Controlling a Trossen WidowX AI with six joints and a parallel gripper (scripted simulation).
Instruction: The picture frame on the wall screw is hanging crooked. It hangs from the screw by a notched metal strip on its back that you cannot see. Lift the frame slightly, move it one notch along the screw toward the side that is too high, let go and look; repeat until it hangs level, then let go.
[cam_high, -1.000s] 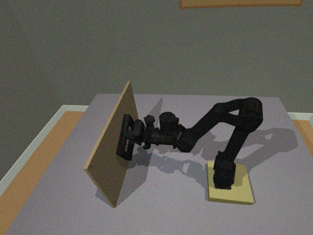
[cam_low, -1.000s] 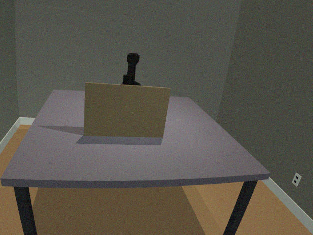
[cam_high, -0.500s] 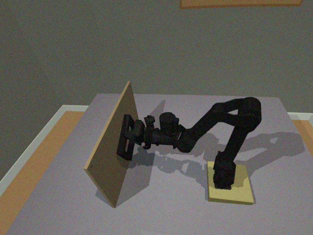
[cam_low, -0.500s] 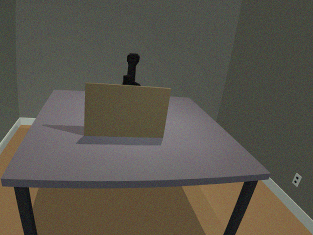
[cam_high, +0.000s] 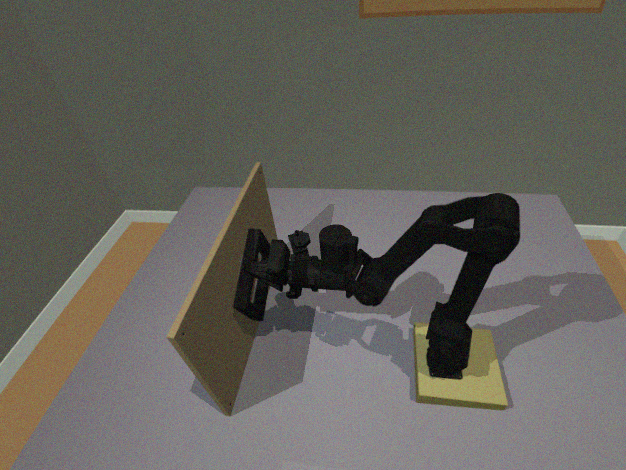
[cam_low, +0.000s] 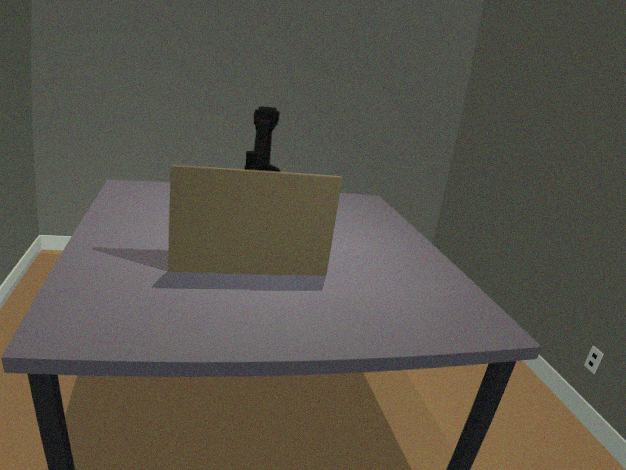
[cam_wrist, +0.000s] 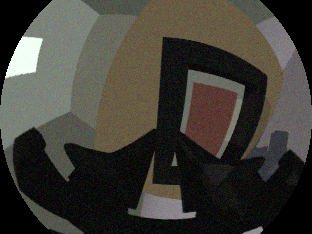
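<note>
My gripper tip is 50 mm above the black picture frame and 20 mm to the left of it. Also, from my gripper tip: tan wall board (60 mm below, 20 mm to the right, 20 mm ahead).
</note>
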